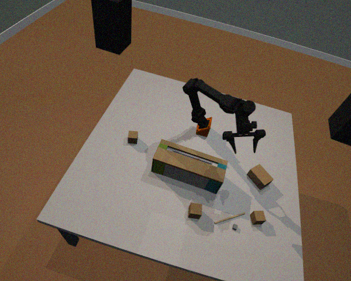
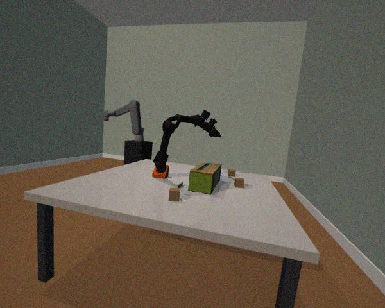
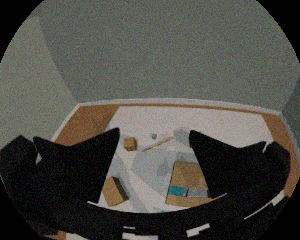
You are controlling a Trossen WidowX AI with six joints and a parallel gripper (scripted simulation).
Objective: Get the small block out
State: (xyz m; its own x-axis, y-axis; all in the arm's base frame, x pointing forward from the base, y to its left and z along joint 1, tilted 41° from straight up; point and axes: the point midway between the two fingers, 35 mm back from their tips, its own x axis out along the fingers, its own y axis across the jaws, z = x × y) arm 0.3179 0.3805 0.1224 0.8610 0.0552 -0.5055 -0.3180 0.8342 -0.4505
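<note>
Now: gripper tip 290 mm above the box, 220 mm to the left of it and 70 mm past it. From my gripper tip the other things lie so: grey block (340 mm below, 190 mm ahead, 110 mm to the left); tan block (320 mm below, 190 mm to the left, 150 mm behind); thin wooden stick (350 mm below, 150 mm ahead, 70 mm to the left).
</note>
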